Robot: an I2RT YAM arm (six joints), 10 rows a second.
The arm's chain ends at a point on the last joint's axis. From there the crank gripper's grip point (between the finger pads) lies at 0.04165 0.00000 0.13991 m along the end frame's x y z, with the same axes.
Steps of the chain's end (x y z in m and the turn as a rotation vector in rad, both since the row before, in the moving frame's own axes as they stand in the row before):
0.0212 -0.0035 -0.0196 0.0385 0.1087 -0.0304
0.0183 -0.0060 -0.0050 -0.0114 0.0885 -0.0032
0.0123 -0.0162 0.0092 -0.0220 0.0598 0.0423
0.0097 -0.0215 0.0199 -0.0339 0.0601 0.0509
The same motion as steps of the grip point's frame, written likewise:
0.0360 -0.0103 -0.0251 0.0385 0.1087 -0.0304
0.0305 -0.0046 -0.0092 -0.0114 0.0885 -0.0032
0.0205 -0.0112 0.0064 -0.0220 0.0598 0.0423
0.0178 -0.0145 0.0170 -0.0339 0.0601 0.0509

